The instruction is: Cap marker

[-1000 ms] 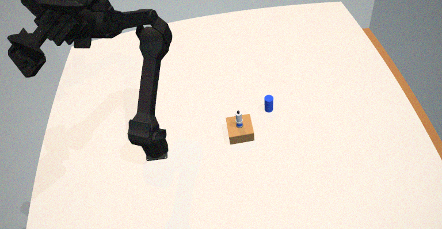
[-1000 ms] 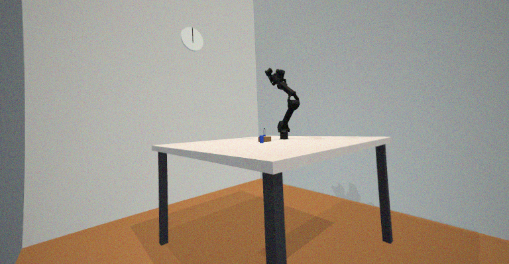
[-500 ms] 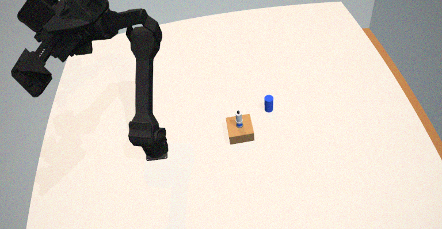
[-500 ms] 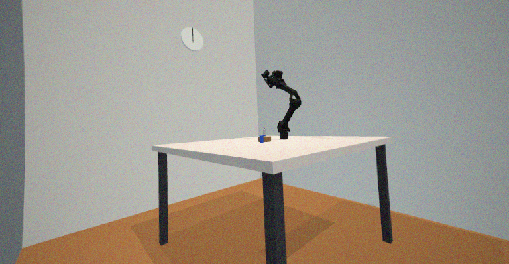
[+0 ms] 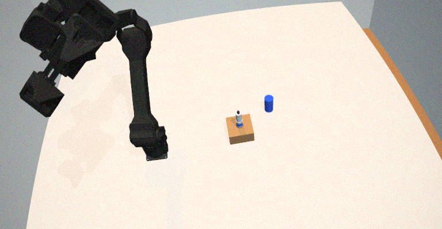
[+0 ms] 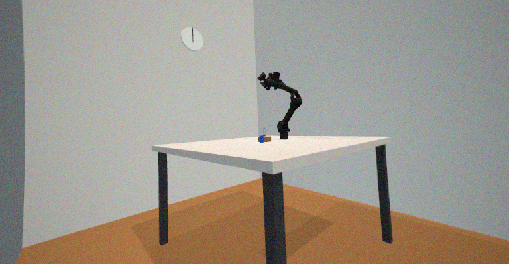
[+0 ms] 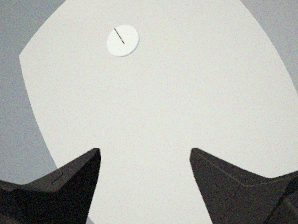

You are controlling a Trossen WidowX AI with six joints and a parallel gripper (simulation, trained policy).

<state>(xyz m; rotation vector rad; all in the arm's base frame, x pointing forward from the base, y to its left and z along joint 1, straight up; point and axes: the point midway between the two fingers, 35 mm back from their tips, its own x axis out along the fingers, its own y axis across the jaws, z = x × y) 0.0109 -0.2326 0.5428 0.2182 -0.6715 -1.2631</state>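
Now: gripper tip 53 cm above the blue cap, 35 cm to the right of it and 33 cm short of it. Also, from my gripper tip: tan holder block 54 cm below, 28 cm to the left, 23 cm ahead; then grey marker 48 cm below, 28 cm to the left, 23 cm ahead.
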